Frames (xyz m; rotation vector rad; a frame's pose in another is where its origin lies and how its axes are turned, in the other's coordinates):
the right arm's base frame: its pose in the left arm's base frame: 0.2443 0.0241 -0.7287 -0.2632 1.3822 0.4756
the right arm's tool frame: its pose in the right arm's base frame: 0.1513 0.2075 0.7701 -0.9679 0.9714 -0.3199
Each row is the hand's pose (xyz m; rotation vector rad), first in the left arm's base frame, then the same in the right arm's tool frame.
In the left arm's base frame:
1: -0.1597 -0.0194 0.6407 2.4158 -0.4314 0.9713
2: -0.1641 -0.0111 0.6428 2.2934 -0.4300 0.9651
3: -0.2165 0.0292 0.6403 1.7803 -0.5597 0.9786
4: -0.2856 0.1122 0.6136 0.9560 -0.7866 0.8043
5: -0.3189 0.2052 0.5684 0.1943 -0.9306 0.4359
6: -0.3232 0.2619 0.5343 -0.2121 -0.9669 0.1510
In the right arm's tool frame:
1: -0.4156 1.0370 -1.3973 -0.2153 1.6600 -1.3188
2: -0.4223 1.0424 -1.3930 -0.2706 1.7729 -1.2590
3: -0.4421 1.0981 -1.3634 -0.3735 2.2038 -0.8596
4: -0.4726 1.1728 -1.2869 -0.5720 2.6380 0.0829
5: -0.5015 1.2116 -1.1896 -0.8386 2.5990 1.1872
6: -0.5166 1.2188 -1.1254 -1.0156 2.3213 1.8151

